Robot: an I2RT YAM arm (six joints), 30 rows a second.
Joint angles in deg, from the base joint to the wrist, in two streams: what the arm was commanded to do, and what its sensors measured. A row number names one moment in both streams.
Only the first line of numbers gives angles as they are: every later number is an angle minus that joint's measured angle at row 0.
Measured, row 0:
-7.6, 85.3, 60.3, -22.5, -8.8, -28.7
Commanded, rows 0 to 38:
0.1, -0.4, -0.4, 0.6, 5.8, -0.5
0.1, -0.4, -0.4, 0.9, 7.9, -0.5
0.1, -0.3, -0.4, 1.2, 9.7, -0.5
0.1, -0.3, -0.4, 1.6, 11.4, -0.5
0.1, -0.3, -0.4, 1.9, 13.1, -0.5
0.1, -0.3, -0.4, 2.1, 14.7, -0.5
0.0, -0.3, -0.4, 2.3, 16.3, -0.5
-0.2, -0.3, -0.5, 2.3, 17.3, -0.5
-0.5, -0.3, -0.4, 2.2, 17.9, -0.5
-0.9, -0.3, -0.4, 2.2, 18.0, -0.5
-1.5, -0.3, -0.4, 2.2, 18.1, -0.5
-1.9, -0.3, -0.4, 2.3, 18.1, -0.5
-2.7, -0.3, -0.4, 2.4, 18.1, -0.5
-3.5, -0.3, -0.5, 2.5, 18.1, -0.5
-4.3, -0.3, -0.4, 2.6, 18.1, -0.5
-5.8, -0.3, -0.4, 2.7, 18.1, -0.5
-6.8, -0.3, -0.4, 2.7, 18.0, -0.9
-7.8, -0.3, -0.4, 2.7, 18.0, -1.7
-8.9, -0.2, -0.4, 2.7, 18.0, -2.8
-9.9, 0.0, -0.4, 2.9, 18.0, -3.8
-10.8, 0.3, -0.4, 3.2, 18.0, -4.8
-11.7, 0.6, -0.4, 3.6, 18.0, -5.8
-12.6, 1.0, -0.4, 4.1, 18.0, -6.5
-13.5, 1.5, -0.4, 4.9, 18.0, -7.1
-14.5, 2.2, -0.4, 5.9, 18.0, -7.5
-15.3, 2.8, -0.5, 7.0, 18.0, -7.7
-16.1, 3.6, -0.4, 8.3, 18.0, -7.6
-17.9, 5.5, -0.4, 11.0, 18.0, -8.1
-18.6, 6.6, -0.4, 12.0, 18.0, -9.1
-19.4, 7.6, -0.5, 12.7, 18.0, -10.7
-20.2, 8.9, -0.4, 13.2, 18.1, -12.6
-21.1, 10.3, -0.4, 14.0, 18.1, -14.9
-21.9, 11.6, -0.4, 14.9, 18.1, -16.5
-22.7, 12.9, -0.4, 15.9, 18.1, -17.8
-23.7, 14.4, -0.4, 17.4, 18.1, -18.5
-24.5, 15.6, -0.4, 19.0, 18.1, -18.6
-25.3, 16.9, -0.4, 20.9, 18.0, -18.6
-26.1, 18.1, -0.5, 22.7, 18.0, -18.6
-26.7, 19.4, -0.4, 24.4, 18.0, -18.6
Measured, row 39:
-24.5, 16.1, -0.1, 20.6, 17.7, -15.6
